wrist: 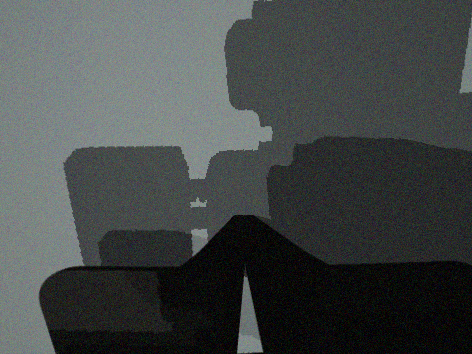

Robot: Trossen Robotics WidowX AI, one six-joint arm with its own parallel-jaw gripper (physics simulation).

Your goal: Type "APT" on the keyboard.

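Places are measured from the arm's base along level axes (x ahead, y left, z up), in millimetres.
Where they show: gripper, between the fingertips: [243, 225].
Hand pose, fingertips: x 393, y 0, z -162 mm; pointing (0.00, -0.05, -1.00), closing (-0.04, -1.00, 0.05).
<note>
After its pixels a point has its place.
My gripper [243, 225] @[x 393, y 0, z -162 mm] is the black shape across the bottom of the wrist view. Its two fingertips meet in a blunt point just below the middle, with a narrow light slit between the fingers lower down. It is shut with nothing between the fingers. It is over a plain pale grey surface [110, 75] @[x 455, y 46, z -162 mm] with shadows on it. The keyboard does not show in the view, and no keys or letters can be made out. How high the fingertips are above the surface cannot be told.
Blocky grey shadows, shaped like the arm and gripper, lie on the surface at the upper right and at the left behind the fingers. A darker shadow lies at the right. The picture is dim and grainy.
</note>
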